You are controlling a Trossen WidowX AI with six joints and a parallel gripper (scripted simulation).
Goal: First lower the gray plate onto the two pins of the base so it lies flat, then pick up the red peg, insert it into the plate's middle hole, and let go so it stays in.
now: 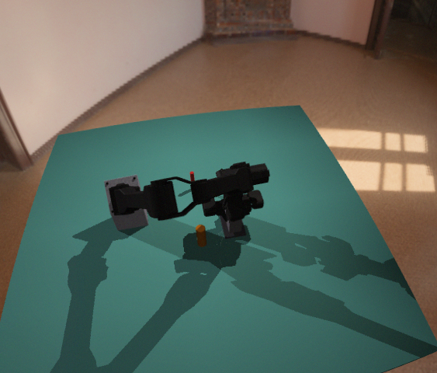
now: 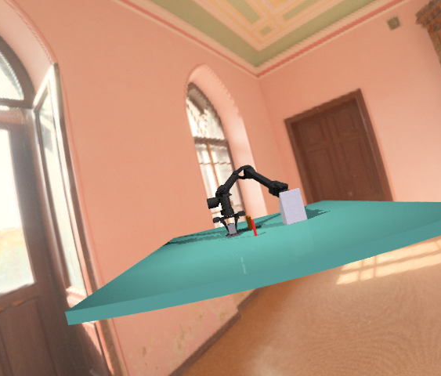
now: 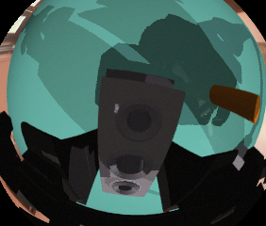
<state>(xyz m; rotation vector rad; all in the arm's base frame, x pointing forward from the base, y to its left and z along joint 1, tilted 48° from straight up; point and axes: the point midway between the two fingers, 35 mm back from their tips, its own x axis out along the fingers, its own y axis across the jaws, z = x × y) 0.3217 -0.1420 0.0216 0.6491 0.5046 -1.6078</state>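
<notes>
Right now my gripper tip is 30 mm below the gray plate. The rest, counted from my gripper tip: red peg (80 mm behind, 200 mm to the left, 20 mm above); orange cylinder (120 mm behind, 50 mm to the right, 20 mm above); dark base (10 mm below).
</notes>
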